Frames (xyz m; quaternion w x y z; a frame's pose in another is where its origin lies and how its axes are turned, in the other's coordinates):
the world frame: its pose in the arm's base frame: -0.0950 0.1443 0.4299 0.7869 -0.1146 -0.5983 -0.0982
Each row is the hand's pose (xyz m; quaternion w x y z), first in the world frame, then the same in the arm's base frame.
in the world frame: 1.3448 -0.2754 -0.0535 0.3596 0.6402 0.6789 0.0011
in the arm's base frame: 0.2299 -0.1579 1.7300 0.7626 0.5286 0.2563 0.2708
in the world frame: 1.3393 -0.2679 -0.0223 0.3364 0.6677 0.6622 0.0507
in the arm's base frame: 0.2019 -0.1414 1.7323 0.7424 0.5216 0.2601 0.3305
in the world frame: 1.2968 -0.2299 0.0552 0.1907 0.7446 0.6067 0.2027
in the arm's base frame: 0.1305 -0.0813 1.7089 0.6183 0.5024 0.3134 0.5168
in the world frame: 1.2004 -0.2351 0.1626 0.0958 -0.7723 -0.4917 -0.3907
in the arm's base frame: 0.0048 -0.0526 1.6440 0.3457 0.4332 0.4132 0.7226
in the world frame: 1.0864 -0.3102 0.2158 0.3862 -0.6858 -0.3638 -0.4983
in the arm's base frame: -0.0962 -0.1064 1.5525 0.0413 0.3215 0.5071 0.7986
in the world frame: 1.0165 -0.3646 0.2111 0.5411 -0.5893 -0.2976 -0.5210
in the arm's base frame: -0.1263 -0.1585 1.4873 0.1290 -0.2432 -0.5598 -0.7816
